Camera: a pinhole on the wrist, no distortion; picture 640 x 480 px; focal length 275.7 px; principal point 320.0 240.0 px. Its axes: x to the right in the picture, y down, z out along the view. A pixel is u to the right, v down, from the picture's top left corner.
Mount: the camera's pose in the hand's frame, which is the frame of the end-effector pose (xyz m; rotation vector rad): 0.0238 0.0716 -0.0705 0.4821 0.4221 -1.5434
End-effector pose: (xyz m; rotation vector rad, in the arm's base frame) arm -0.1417 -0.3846 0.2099 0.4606 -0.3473 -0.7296
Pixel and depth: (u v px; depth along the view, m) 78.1 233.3 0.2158
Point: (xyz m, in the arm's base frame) -0.1683 -0.3780 0.4501
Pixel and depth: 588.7 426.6 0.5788
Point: -0.3309 -1.1655 -0.0086
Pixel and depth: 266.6 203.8 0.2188
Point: -0.2189 -0.4199 0.3165
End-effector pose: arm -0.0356 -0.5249 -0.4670 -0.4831 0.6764 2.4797
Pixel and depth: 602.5 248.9 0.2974
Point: 0.1427 -0.2545 -0.5908
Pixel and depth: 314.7 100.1 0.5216
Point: 0.2136 -0.2814 -0.1230
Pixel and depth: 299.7 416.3 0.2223
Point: -0.1640 -0.3638 -0.4483
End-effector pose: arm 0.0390 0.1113 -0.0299 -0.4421 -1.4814 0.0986
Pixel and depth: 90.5 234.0 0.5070
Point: -0.4996 0.3793 -0.0712
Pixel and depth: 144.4 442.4 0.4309
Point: -0.3543 0.3732 0.2658
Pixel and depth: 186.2 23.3 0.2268
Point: -0.1377 0.1389 -0.1941
